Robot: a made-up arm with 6 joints. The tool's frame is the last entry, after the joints.
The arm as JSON. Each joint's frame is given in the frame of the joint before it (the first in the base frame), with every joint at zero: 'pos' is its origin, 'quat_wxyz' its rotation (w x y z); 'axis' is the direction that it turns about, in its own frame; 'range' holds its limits. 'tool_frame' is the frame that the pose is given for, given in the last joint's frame.
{
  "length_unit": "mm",
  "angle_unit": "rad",
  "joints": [
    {
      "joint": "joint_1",
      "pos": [
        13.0,
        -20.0,
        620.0
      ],
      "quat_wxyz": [
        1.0,
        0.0,
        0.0,
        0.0
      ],
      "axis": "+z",
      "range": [
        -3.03,
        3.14
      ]
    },
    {
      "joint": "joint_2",
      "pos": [
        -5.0,
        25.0,
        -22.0
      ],
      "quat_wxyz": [
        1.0,
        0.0,
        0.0,
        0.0
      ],
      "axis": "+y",
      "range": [
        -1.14,
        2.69
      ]
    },
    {
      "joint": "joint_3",
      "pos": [
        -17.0,
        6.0,
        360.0
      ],
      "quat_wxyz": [
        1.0,
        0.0,
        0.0,
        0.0
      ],
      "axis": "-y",
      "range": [
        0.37,
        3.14
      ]
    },
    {
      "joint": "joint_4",
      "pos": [
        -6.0,
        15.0,
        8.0
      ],
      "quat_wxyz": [
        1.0,
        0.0,
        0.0,
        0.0
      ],
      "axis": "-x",
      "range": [
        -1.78,
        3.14
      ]
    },
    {
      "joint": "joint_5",
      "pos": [
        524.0,
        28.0,
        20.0
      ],
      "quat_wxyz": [
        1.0,
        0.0,
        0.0,
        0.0
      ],
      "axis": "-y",
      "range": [
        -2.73,
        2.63
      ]
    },
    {
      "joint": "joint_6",
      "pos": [
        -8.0,
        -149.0,
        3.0
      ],
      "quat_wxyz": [
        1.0,
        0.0,
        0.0,
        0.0
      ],
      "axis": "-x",
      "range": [
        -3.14,
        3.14
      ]
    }
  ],
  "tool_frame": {
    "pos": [
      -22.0,
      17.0,
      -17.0
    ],
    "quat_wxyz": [
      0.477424,
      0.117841,
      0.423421,
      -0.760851
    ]
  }
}
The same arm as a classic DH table. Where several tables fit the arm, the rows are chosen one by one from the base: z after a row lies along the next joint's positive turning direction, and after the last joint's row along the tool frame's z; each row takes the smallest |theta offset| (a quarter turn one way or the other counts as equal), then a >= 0, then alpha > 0; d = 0 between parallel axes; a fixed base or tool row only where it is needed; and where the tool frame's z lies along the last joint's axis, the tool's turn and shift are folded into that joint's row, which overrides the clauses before.
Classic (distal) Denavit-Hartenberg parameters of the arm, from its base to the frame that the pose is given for. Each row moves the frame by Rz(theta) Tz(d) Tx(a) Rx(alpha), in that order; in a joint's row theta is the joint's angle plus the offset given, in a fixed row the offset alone. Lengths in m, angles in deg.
base (fixed): theta0 -56.98, d 0, a 0.0239, alpha 0
joint_1: theta0 56.98, d 0.598, a -0.005, alpha -90
joint_2: theta0 87.3, d 0, a -0.3604, alpha 180
joint_3: theta0 -2.7, d -0.046, a -0.008, alpha 90
joint_4: theta0 0, d -0.518, a -0.02, alpha -90
joint_5: theta0 0, d 0.121, a -0.003, alpha 90
joint_6: theta0 39.04, d 0.0245, a 0.0025, alpha -103
tool (fixed): theta0 -32, d -0.0245, a 0, alpha 0
Joint limits (deg, base to tool): -173.61..179.91 -65.32..154.13 21.2..179.91 -101.99..179.91 -156.42..150.69 -179.91..179.91

